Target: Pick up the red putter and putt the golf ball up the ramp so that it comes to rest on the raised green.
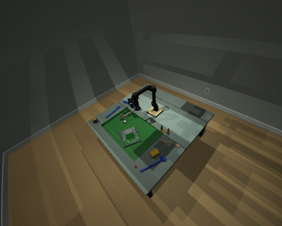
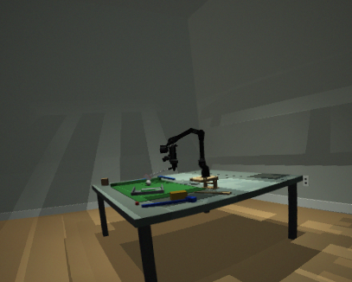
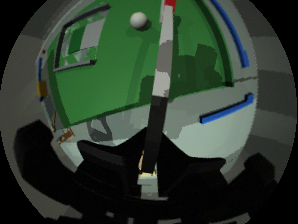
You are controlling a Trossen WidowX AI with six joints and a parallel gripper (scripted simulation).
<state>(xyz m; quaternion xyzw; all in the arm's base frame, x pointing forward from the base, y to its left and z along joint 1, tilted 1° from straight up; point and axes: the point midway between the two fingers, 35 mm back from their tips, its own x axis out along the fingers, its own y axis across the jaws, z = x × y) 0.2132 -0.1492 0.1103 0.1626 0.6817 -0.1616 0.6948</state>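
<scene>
Now: gripper tip 11 cm short of the red putter and 5 cm to the left of it. The rest, counted from my gripper tip: white golf ball 23 cm ahead, 4 cm to the right, 7 cm below; brown cube 49 cm ahead, 43 cm to the right, 7 cm below; yellow block 32 cm ahead, 57 cm to the left, 7 cm below.
</scene>
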